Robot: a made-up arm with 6 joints.
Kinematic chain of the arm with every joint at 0, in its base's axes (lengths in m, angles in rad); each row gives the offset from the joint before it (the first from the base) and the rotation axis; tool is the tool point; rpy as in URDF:
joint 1: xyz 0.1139 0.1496 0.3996 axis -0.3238 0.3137 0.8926
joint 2: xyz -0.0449 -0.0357 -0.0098 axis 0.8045 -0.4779 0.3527
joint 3: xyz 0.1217 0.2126 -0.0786 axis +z
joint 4: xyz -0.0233 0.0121 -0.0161 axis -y
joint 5: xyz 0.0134 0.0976 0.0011 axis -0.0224 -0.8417 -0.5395
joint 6: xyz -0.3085 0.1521 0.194 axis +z
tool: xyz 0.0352 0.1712 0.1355 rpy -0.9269 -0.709 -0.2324
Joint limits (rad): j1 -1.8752..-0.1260 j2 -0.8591..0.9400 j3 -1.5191..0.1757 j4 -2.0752..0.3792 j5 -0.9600..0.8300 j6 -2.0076..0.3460
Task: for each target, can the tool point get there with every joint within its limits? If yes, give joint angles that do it. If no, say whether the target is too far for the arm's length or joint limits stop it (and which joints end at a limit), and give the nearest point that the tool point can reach.
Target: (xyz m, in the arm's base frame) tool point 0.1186 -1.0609 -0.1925
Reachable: no: too far | nearest point 0.1903 -0.5402 0.0737 | short by 0.589 m
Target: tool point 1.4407 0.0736 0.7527
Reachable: no: too far | nearest point 0.9578 0.0998 0.6193 | short by 0.502 m
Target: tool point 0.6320 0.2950 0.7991
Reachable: yes | joints -0.9577 -0.0391 0.0282 -1.2537 0.2629 -0.5807
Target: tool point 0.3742 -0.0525 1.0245
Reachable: yes | joints -1.2631 0.3947 -0.8530 -1.0639 0.6902 -0.3740
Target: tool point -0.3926 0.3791 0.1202
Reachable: no: joint limits stop it (at a limit: joint 1, joint 2, joint 3, joint 4, joint 5, joint 6) | nearest point -0.0819 0.5337 0.1464 | short by 0.348 m
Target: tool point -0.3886 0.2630 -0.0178
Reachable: no: joint limits stop it (at a limit: joint 1, joint 2, joint 3, joint 5, joint 6) | nearest point -0.2306 0.0330 -0.0618 | short by 0.282 m
